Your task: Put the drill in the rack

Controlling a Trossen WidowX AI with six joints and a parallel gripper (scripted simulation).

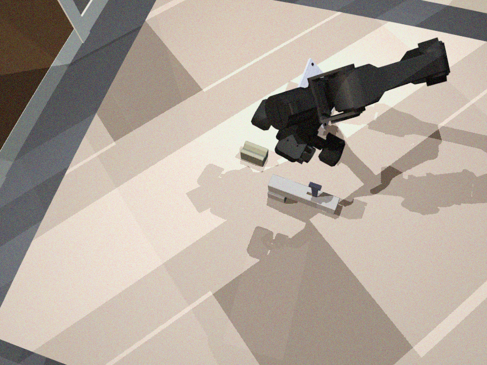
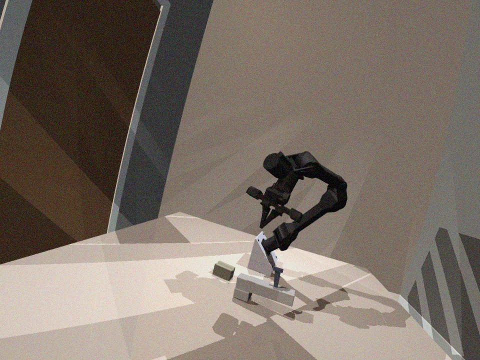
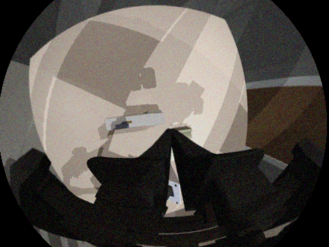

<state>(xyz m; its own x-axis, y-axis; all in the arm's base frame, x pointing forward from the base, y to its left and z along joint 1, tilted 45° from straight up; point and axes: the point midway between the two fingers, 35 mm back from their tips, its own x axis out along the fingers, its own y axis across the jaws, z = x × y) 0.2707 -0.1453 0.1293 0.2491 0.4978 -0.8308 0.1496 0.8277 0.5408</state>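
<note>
My gripper tip is 140 mm above the dark blue key and 90 mm to the right of it. From my gripper tip the other things lie so: olive rack: 220 mm below, 100 mm to the right, 90 mm behind; then grey block: 190 mm below, 60 mm to the left; then drill: 190 mm below, 40 mm to the left.
</note>
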